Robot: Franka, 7 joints.
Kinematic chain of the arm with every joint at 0, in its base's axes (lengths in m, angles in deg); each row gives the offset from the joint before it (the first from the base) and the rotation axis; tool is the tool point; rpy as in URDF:
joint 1: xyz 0 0 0.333 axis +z
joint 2: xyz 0 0 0 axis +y
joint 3: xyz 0 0 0.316 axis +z
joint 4: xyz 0.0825 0 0 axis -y
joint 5: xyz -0.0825 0 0.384 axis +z
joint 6: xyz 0 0 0 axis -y
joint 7: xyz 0.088 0 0 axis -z
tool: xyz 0 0 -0.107 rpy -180 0 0
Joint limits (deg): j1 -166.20..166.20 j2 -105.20..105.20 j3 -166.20..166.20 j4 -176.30..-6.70 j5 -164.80..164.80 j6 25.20..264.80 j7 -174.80..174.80
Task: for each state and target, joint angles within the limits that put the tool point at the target. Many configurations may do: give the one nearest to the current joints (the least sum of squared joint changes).
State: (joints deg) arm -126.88 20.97 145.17 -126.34 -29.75 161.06 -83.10
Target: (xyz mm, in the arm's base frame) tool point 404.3 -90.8 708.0
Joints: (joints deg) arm -141.53 45.70 141.77 -130.80 -30.13 161.68 -83.10
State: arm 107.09 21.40 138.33 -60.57 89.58 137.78 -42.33
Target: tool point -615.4 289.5 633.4
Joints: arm 94.18 52.74 95.45 -84.56 90.62 148.61 -42.33
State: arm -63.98 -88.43 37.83 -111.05 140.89 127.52 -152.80
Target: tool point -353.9 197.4 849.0
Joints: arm -41.79 -105.20 -9.24 -107.77 141.59 134.50 -152.80
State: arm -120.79 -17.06 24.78 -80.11 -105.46 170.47 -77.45
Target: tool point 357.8 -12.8 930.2
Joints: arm -99.30 -51.79 29.38 -85.48 -108.68 185.65 -77.45
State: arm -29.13 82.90 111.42 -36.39 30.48 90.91 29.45
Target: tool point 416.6 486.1 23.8
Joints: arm 0.39 105.20 64.74 -65.81 18.84 87.10 29.45
